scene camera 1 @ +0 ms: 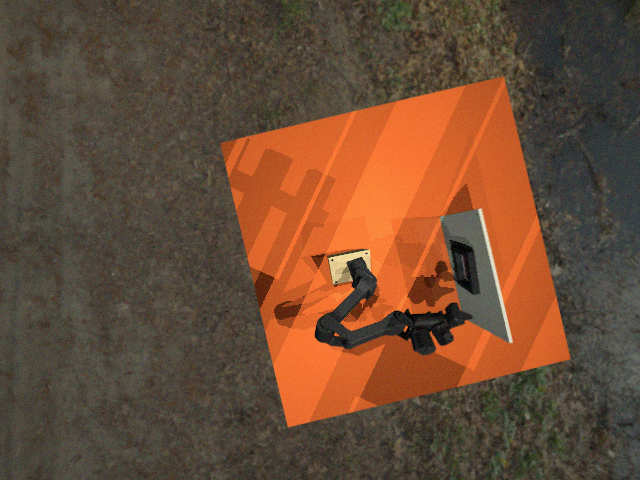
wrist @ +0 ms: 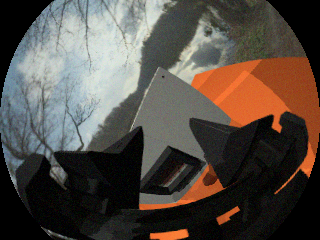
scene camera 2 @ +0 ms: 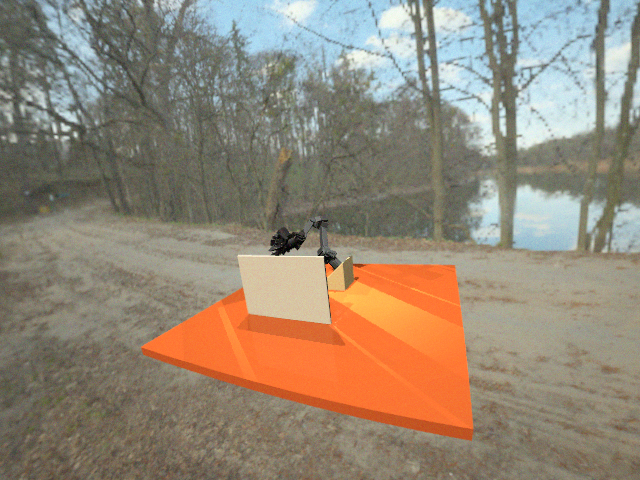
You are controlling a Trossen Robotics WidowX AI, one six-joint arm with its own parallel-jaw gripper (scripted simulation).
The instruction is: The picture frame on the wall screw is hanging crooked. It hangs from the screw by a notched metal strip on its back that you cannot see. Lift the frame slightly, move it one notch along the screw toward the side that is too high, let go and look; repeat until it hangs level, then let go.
Labels:
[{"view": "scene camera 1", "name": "my gripper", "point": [468, 319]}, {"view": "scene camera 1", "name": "picture frame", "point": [464, 258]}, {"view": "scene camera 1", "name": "wall panel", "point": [467, 229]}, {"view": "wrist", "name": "my gripper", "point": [166, 126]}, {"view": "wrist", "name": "picture frame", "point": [173, 167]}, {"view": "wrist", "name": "wall panel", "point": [164, 113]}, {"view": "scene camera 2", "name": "wall panel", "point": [289, 287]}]

